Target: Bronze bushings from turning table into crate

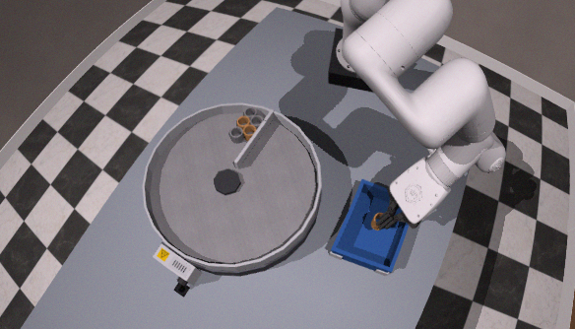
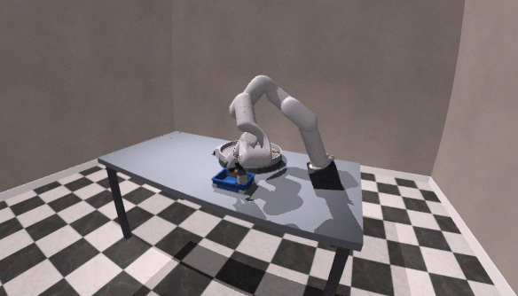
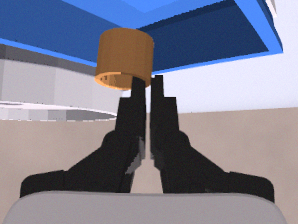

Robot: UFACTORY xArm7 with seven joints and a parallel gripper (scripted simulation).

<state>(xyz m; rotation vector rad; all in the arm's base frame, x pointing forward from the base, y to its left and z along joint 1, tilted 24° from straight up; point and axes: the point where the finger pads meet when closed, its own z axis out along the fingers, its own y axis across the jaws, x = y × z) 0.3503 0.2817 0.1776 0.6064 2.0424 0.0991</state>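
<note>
The blue crate lies 10 mm to the right of my hand and 80 mm below it. From my hand the other things lie so: turning table: 120 mm ahead, 340 mm to the right, 50 mm below.
</note>
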